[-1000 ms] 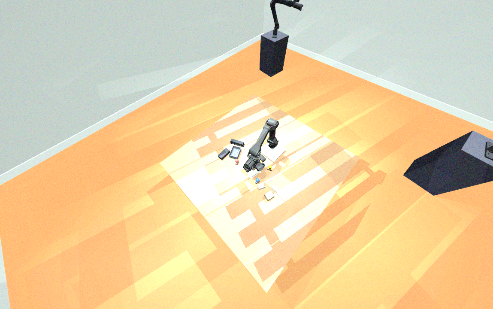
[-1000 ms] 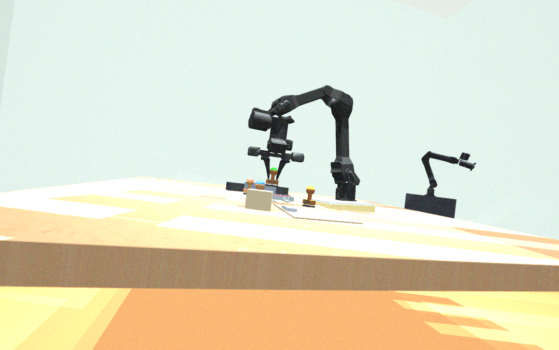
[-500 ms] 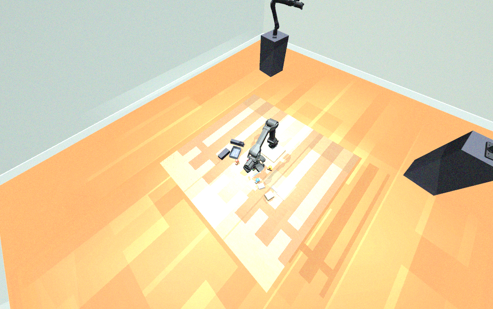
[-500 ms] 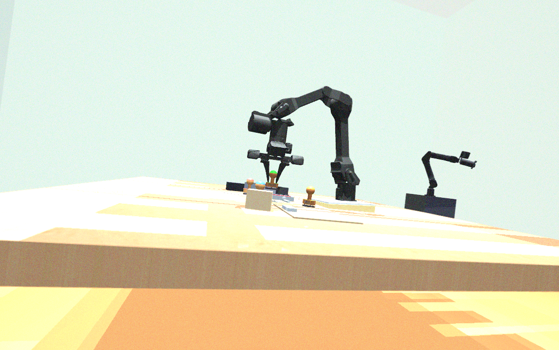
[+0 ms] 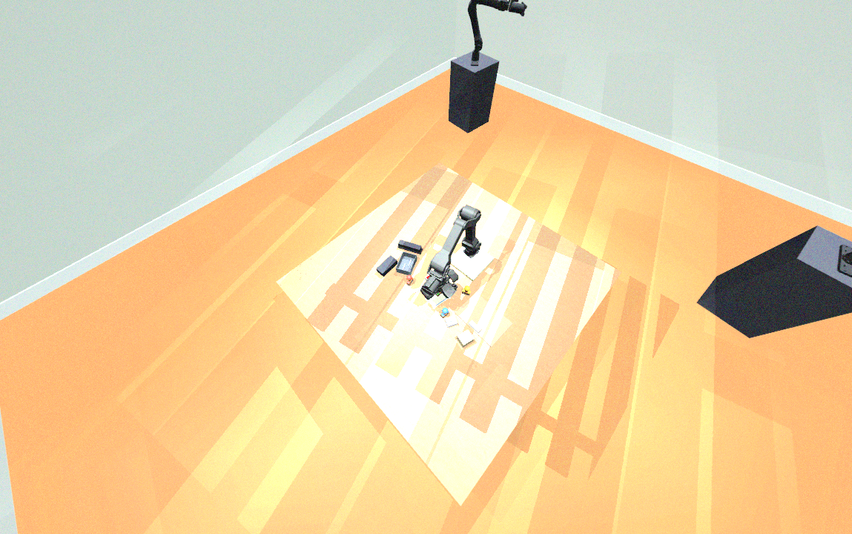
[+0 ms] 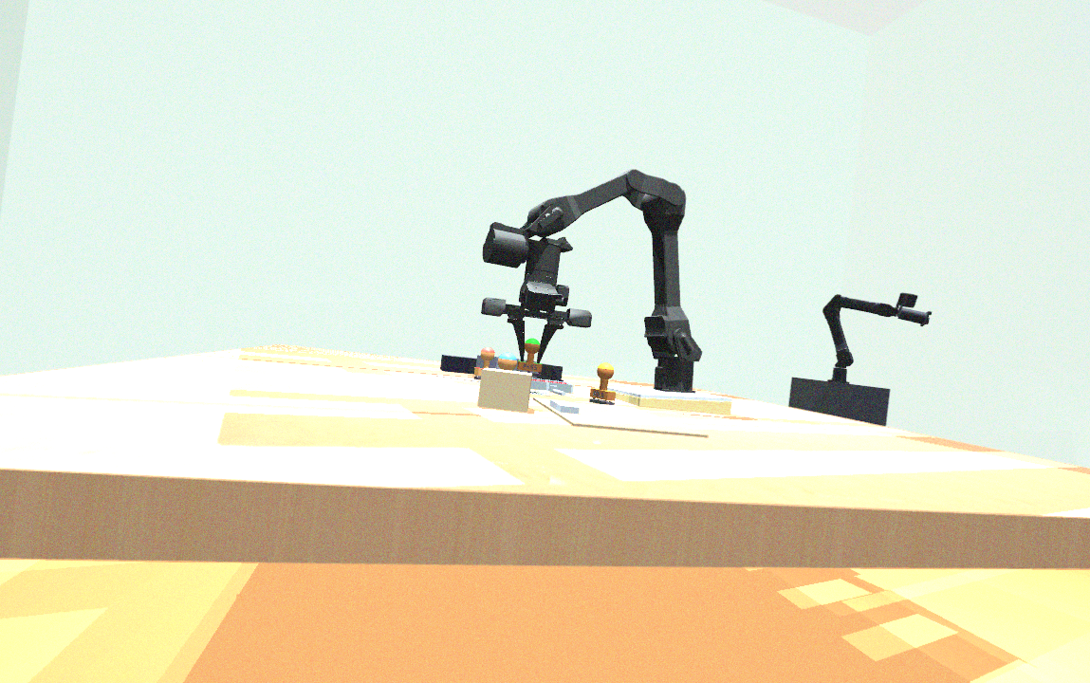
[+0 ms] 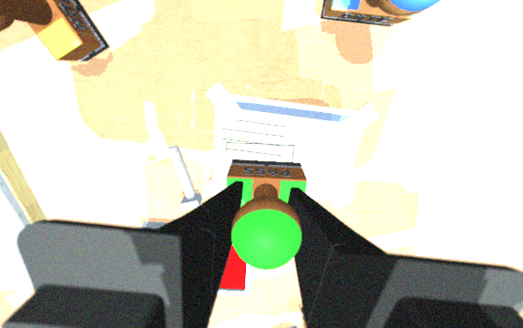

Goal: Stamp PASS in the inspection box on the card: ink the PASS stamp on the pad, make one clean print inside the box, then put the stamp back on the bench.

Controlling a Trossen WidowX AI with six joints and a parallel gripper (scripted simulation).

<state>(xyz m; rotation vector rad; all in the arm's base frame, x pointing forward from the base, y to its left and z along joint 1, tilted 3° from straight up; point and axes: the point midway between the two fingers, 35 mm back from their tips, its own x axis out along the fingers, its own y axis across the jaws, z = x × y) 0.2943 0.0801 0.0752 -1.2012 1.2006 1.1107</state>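
My gripper tip is now 10 mm short of the white card and 50 mm above it. Round my gripper tip: yellow-knobbed stamp 110 mm behind, 80 mm to the left, 30 mm below; then blue-knobbed stamp 50 mm ahead, 90 mm to the left, 30 mm below; then red ink pad 50 mm behind, 90 mm to the right, 50 mm below.
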